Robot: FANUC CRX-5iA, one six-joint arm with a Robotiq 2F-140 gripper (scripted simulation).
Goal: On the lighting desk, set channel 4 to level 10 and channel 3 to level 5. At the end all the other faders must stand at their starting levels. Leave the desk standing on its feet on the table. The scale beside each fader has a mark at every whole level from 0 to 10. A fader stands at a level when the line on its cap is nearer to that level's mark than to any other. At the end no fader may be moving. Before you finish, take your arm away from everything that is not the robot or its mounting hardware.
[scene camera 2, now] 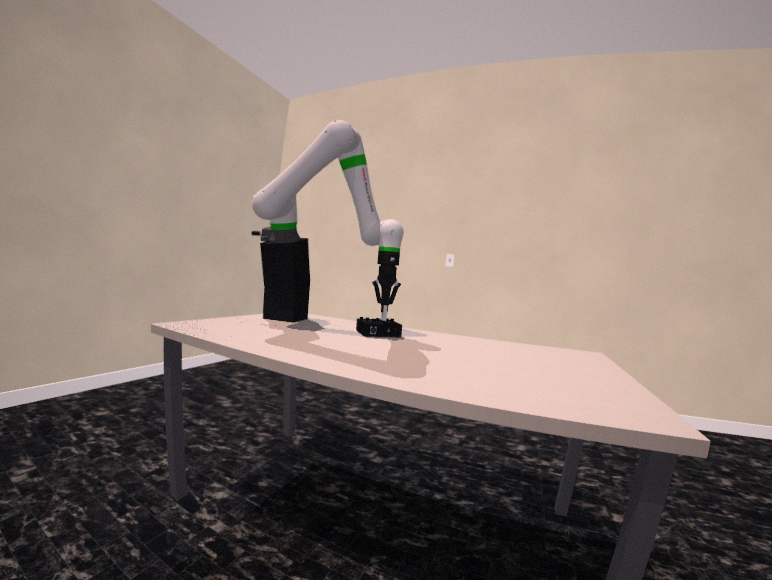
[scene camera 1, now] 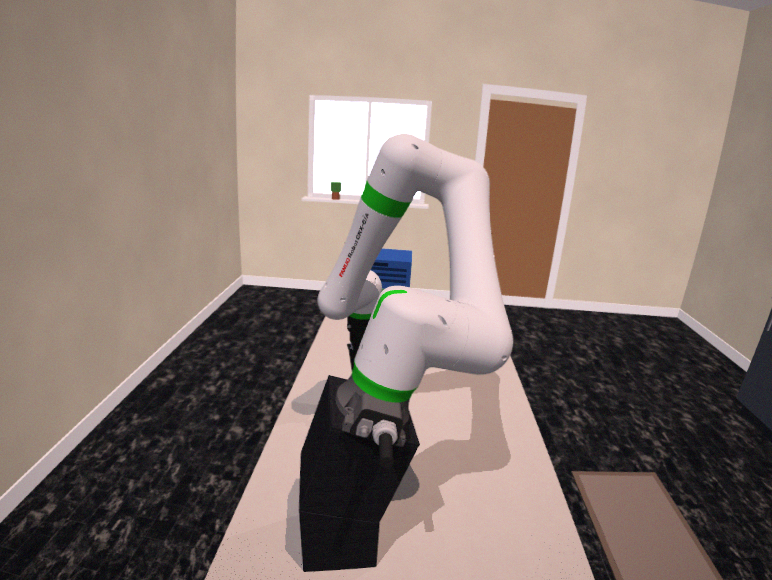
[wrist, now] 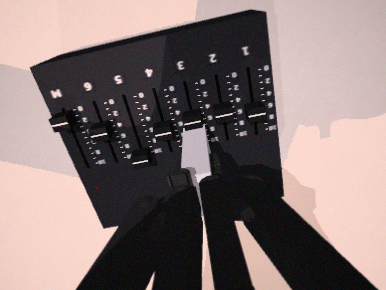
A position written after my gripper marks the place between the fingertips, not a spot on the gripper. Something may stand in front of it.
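You'd see my gripper (scene camera 2: 383,320) on that one. And my gripper is there in the wrist view (wrist: 197,142), too.
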